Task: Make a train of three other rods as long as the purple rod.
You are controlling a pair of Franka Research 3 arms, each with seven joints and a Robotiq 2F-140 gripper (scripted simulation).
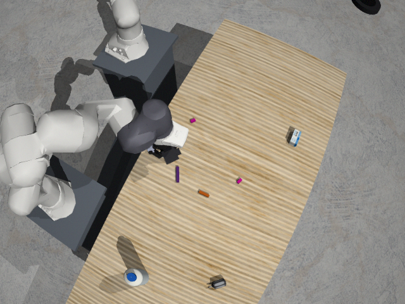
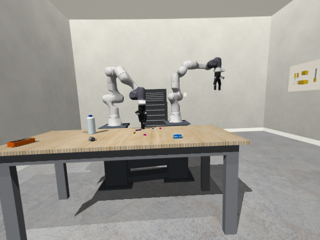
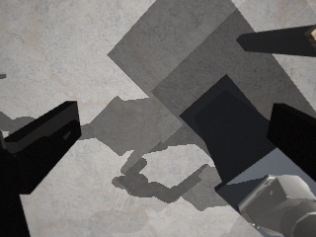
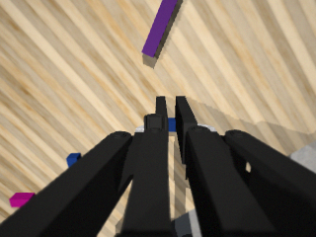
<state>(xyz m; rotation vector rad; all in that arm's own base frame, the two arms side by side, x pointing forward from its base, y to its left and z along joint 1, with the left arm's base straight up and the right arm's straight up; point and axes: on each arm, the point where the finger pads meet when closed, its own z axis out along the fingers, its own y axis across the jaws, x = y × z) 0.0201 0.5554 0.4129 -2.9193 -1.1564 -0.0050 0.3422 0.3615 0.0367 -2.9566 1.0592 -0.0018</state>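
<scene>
My right gripper is now 6 cm short of the purple rod, 5 cm to the left of it and 3 cm above it. Also, from my right hand: white bottle 6 cm ahead, 49 cm to the right, 5 cm above; then blue-and-white box 45 cm ahead, 25 cm to the left, 2 cm below; then orange rod 18 cm ahead, 9 cm to the right, 3 cm below.
</scene>
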